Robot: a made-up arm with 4 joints.
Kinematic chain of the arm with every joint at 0, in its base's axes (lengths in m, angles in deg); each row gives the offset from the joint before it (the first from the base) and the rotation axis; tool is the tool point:
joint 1: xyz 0 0 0.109 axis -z
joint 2: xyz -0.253 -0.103 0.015 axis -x
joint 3: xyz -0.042 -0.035 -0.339 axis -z
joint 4: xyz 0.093 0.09 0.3 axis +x
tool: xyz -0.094 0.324 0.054
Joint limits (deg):
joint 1: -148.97..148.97
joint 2: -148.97..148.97
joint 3: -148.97..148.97
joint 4: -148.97..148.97
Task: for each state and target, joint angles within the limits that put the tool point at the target. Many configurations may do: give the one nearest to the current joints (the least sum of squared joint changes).
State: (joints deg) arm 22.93 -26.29 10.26 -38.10
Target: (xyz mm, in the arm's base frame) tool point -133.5 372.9 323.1
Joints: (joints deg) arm 34.18 -47.45 -3.35 -22.52
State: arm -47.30 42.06 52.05 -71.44
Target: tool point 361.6 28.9 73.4
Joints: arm -88.59 71.01 90.35 -51.80
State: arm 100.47 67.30 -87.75 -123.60
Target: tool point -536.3 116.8 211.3
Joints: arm 67.88 98.31 -89.25 -112.64
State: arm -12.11 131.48 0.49 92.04
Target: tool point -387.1 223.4 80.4
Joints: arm 5.34 83.31 -44.43 68.62
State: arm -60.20 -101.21 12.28 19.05
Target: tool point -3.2 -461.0 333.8
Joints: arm -34.28 -110.34 5.87 33.76
